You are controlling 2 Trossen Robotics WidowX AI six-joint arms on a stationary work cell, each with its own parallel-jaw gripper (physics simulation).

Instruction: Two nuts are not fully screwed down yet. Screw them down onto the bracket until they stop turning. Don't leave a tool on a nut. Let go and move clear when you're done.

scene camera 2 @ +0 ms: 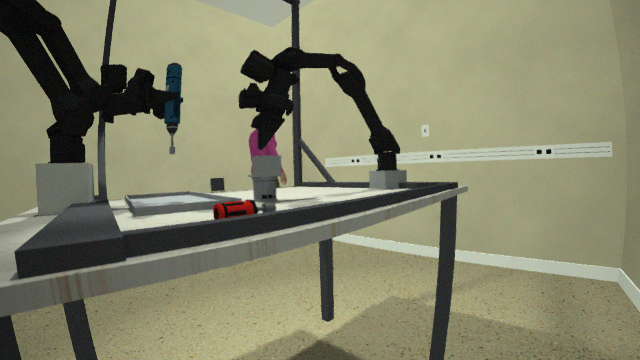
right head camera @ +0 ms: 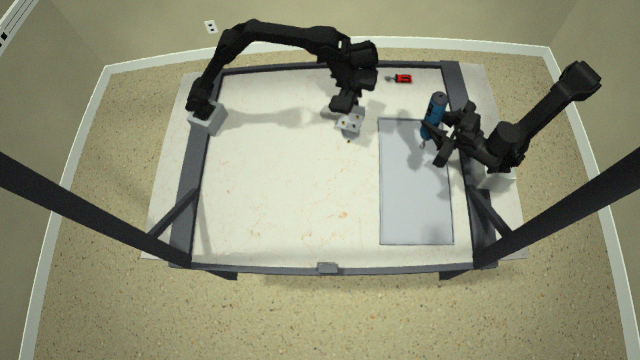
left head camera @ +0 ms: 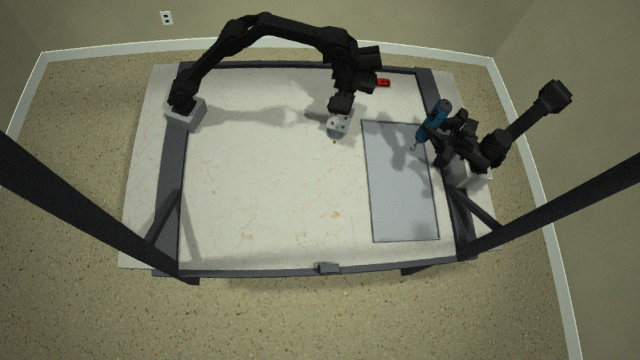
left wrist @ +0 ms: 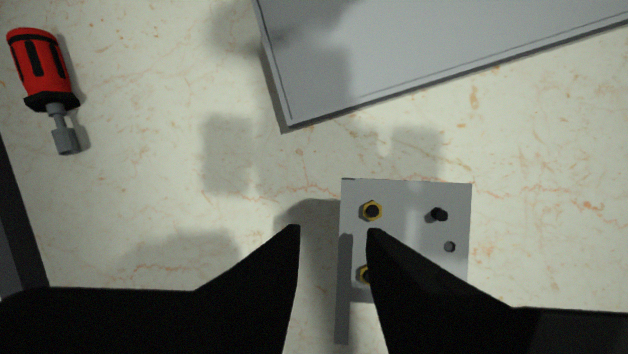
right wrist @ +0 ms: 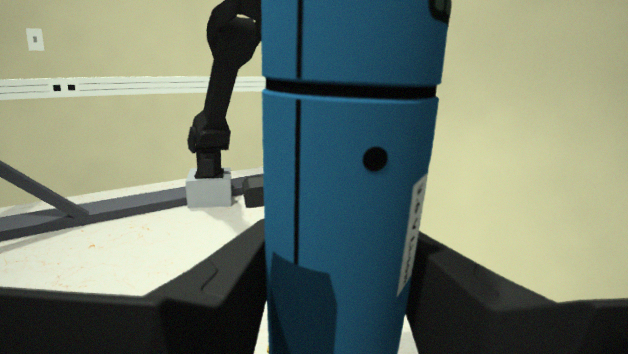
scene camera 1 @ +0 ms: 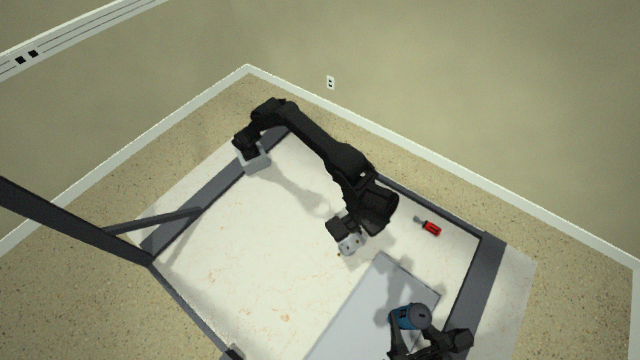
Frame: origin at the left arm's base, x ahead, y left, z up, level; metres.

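Seen in the pictures: left gripper, fingertip midpoint: (scene camera 2: 261,148) (right head camera: 358,100) (left head camera: 350,102) (left wrist: 333,237) (scene camera 1: 364,230); right gripper, fingertip midpoint: (scene camera 2: 180,97) (right head camera: 425,114) (left head camera: 424,119) (right wrist: 332,233) (scene camera 1: 400,306); left arm's base, link origin: (scene camera 2: 387,170) (right head camera: 204,111) (left head camera: 184,106) (right wrist: 209,173) (scene camera 1: 250,152).
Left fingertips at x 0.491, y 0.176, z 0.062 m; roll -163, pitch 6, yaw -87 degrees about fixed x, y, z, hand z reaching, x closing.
Note:
Offsets run from my left fingertips to a thing's top centre.
The grey bracket (left head camera: 339,120) (right head camera: 356,114) (left wrist: 410,192) stands on a round grey base. In the left wrist view a brass nut (left wrist: 371,210) sits around one dark stud, and a second nut (left wrist: 364,274) is partly hidden by a finger. Another dark stud @(dx +0.006, dy -0.054, dz -0.053 m) (left wrist: 439,214) shows no nut. A small brass nut @(dx -0.003, dy -0.076, dz -0.122 m) (left head camera: 334,142) (right head camera: 348,141) (scene camera 1: 338,254) shows beside the base. My left gripper (left wrist: 333,237) is partly open and empty, just above the bracket's edge. My right gripper (right wrist: 332,233) is shut on the blue power screwdriver @(dx +0.220, dy -0.081, dz +0.238 m) (left head camera: 434,117) (scene camera 2: 173,85) (right wrist: 350,125), held upright, its socket down, above the tray.
A red nut driver @(dx +0.064, dy +0.233, dz -0.098 m) (left head camera: 383,82) (right head camera: 404,78) (scene camera 1: 431,228) (scene camera 2: 235,209) (left wrist: 42,65) lies on the table near the back edge. The flat grey tray @(dx +0.233, dy -0.112, dz -0.111 m) (left head camera: 405,210) (right head camera: 415,215) (left wrist: 450,40) lies to the right of the bracket in the head views. Dark frame beams border the table.

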